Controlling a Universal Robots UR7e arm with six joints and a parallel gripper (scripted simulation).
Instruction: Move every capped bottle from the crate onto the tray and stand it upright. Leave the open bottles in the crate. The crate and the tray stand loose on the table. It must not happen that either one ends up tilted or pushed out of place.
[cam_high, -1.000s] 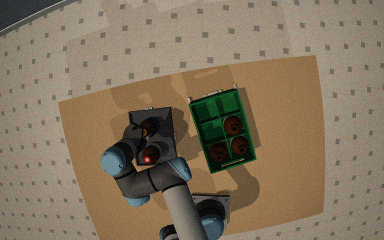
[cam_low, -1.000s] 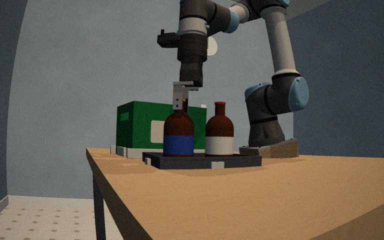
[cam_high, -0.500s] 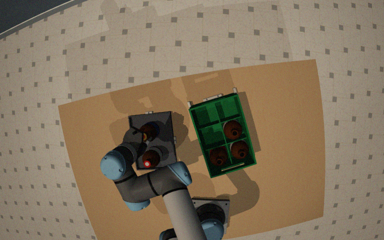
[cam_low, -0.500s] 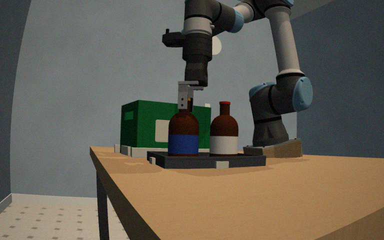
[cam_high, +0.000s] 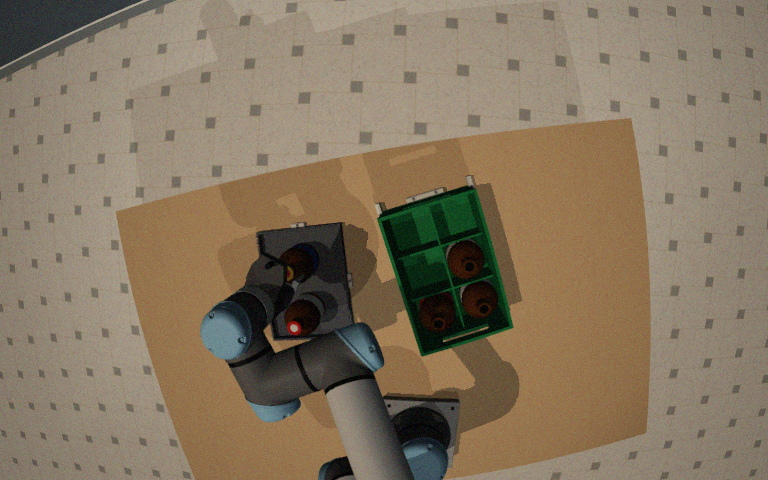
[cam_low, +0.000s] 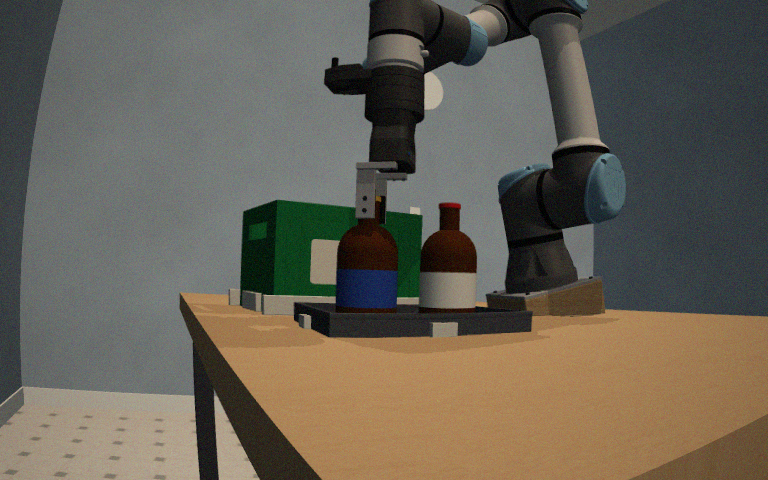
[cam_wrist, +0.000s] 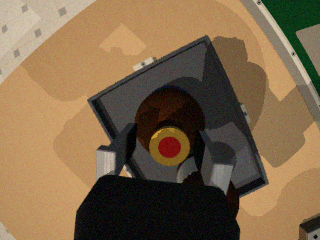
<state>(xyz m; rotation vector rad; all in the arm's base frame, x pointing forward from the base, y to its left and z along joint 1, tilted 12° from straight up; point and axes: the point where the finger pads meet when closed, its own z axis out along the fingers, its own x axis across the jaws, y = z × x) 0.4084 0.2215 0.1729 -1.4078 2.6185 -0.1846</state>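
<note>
My gripper is now 11 cm past the red-capped bottle and 6 cm above it. From my hand the other things lie so: dark grey tray 13 cm below, 5 cm behind; then green crate 31 cm to the right, 6 cm below, 3 cm behind; then open bottle 28 cm to the right, 12 cm behind, 6 cm below.
</note>
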